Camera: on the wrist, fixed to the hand. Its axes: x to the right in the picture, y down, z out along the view.
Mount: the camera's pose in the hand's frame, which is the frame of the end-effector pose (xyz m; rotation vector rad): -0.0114 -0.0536 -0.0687 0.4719 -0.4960 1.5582
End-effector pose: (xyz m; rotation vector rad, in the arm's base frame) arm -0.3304 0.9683 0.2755 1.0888 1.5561 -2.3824
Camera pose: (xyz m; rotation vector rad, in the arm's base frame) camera -0.3105 1.0475 0.3079 0.9833 -0.1911 -1.5420
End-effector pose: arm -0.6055 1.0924 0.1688 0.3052 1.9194 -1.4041
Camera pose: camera -0.6565 1.1365 0.2251 1.1954 0.4727 -0.6348
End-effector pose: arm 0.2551 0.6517 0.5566 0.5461 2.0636 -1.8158
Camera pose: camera 0.2385 0.7132 0.6172 1.1754 0.3970 -1.1230
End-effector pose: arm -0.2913 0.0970 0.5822 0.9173 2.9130 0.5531
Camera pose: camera -0.3209 0.0276 0.6272 2.7182 1.3785 -0.3995
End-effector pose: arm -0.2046 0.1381 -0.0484 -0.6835 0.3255 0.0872
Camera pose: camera -0.2238 0.0535 -0.0622 0.2067 0.3130 1.5830
